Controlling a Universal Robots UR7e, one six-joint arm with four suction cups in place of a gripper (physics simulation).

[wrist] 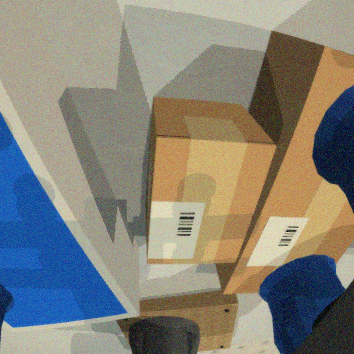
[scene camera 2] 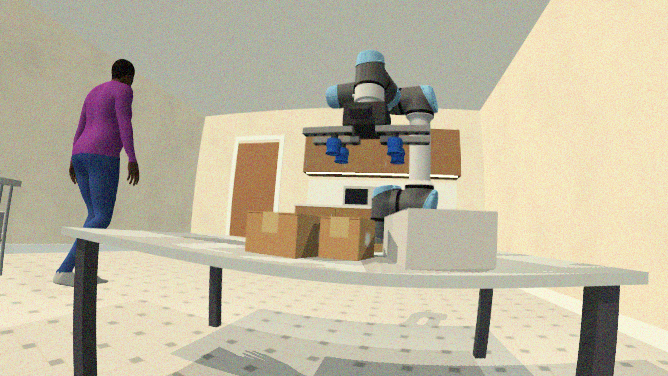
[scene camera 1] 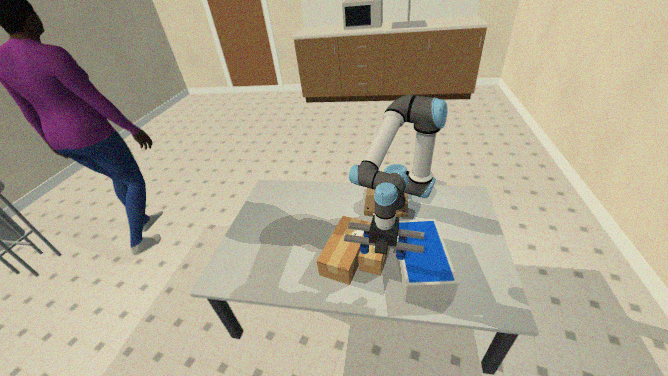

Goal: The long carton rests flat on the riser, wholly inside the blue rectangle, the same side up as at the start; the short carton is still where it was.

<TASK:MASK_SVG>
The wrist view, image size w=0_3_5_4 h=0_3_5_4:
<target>suction head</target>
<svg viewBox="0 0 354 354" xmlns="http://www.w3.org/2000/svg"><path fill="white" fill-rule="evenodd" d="M2 284L0 284L0 334L5 313L14 304L11 293ZM326 254L311 254L295 258L277 267L259 285L258 294L268 304L272 316L274 344L280 354L291 354L312 331L311 326L316 316L345 290L335 273L336 265L334 259ZM353 84L344 89L325 110L314 133L312 159L317 173L327 182L337 184L344 192L354 214Z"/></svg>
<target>long carton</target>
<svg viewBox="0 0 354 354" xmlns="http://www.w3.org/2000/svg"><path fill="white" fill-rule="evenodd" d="M354 55L271 30L248 113L276 144L235 262L215 263L222 294L259 292L259 285L269 273L295 258L311 254L326 254L333 258L336 264L354 239L354 214L344 192L337 184L327 182L317 173L312 159L314 133L325 110L344 89L354 84Z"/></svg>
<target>riser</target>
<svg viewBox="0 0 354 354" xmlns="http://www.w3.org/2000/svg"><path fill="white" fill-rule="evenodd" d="M0 0L0 284L11 293L14 300L12 308L5 313L2 325L13 332L81 325L139 316L139 246L85 132L47 40L33 0Z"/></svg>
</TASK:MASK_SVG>
